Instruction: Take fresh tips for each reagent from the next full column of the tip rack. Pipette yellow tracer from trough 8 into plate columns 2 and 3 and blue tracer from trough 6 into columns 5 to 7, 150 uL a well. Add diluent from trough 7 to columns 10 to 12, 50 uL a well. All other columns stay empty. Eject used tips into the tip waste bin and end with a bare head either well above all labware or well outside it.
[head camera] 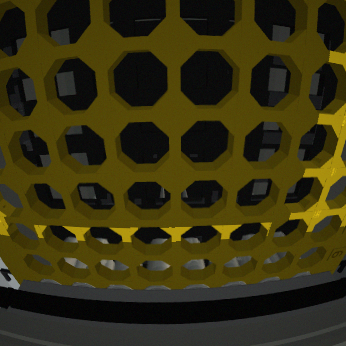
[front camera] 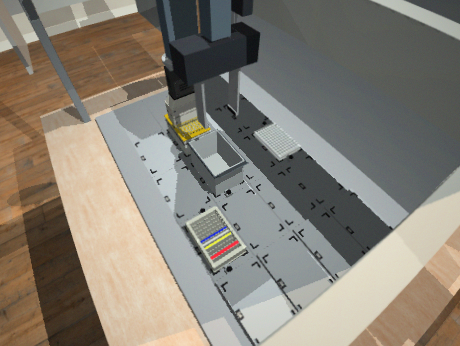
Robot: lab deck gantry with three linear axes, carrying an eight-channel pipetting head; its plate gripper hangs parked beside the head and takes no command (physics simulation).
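The pipetting head (front camera: 181, 106) is low over the yellow tip rack (front camera: 201, 132) (head camera: 175, 114); its lower end hides part of the rack in the front view. In the head view the rack fills the picture, with several rows of holes without tips; pale shapes show through the lowest rows. Whether tips are on the channels is hidden. The tip waste bin (front camera: 229, 178) stands beside the rack. The trough block (front camera: 229, 262) shows blue, yellow and red troughs. The white well plate (front camera: 277, 141) lies on the dark strip. The parked plate gripper (front camera: 219, 119) hangs open and empty beside the head.
The grey deck (front camera: 260, 220) carries black corner marks. A wooden ledge (front camera: 95, 225) runs along its left side, and a grey post (front camera: 60, 70) stands at the back left. The gripper's fingers hang near the bin's back edge.
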